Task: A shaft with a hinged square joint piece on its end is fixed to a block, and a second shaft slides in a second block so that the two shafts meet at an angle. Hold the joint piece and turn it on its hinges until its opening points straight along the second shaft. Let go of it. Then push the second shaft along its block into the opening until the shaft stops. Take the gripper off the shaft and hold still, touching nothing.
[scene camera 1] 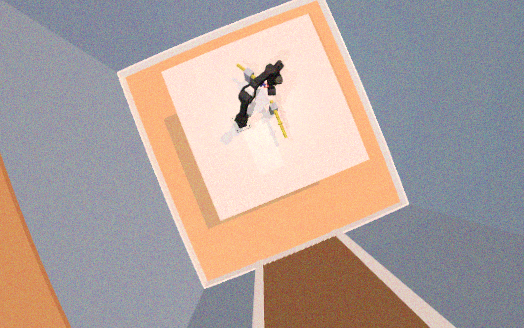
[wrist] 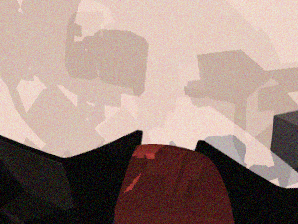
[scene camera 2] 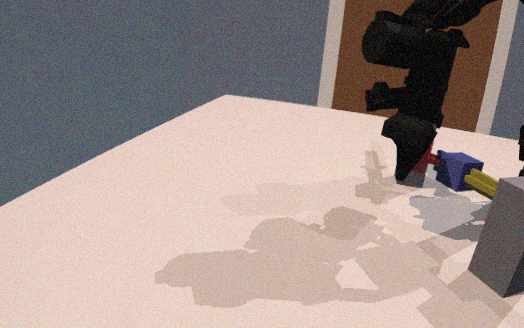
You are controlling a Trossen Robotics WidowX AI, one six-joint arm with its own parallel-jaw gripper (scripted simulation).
Labels:
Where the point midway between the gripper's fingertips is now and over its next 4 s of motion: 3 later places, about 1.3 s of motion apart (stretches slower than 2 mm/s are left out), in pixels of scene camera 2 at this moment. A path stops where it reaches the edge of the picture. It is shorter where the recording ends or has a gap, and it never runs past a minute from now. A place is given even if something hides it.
My gripper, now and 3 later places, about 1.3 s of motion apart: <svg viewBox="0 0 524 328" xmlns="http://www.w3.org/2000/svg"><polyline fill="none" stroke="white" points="402,176 411,173 427,175 446,82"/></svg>

